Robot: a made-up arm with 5 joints. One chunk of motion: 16 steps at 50 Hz.
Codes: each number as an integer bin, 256 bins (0 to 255) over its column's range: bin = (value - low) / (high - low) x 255, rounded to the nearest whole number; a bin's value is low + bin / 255 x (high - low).
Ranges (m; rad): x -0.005..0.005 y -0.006..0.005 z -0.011..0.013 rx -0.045..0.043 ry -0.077..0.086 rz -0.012..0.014
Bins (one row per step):
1: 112 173 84 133 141 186
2: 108 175 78 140 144 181
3: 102 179 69 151 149 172
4: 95 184 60 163 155 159
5: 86 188 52 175 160 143
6: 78 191 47 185 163 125
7: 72 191 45 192 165 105
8: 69 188 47 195 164 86
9: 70 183 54 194 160 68
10: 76 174 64 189 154 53
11: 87 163 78 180 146 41
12: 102 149 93 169 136 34
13: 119 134 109 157 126 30
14: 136 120 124 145 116 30
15: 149 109 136 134 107 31
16: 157 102 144 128 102 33
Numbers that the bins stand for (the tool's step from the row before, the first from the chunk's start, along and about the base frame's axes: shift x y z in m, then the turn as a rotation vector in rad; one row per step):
1: -0.00061 0.00146 -0.00309 0.00090 0.01313 0.00696
2: -0.00076 0.00155 -0.00366 0.00331 0.01505 0.00645
3: -0.00100 0.00172 -0.00451 0.00711 0.01824 0.00554
4: -0.00127 0.00194 -0.00535 0.01125 0.02208 0.00421
5: -0.00163 0.00211 -0.00611 0.01539 0.02527 0.00258
6: -0.00194 0.00224 -0.00658 0.01884 0.02719 0.00075
7: -0.00218 0.00224 -0.00676 0.02126 0.02847 -0.00129
8: -0.00229 0.00211 -0.00658 0.02229 0.02783 -0.00323
9: -0.00225 0.00189 -0.00592 0.02195 0.02527 -0.00507
10: -0.00202 0.00151 -0.00498 0.02022 0.02144 -0.00660
11: -0.00159 0.00103 -0.00366 0.01712 0.01633 -0.00782
12: -0.00100 0.00043 -0.00225 0.01332 0.00993 -0.00853
13: -0.00033 -0.00022 -0.00074 0.00918 0.00354 -0.00894
14: 0.00033 -0.00082 0.00067 0.00504 -0.00285 -0.00894
15: 0.00084 -0.00130 0.00180 0.00124 -0.00860 -0.00884
16: 0.00116 -0.00160 0.00255 -0.00083 -0.01180 -0.00864

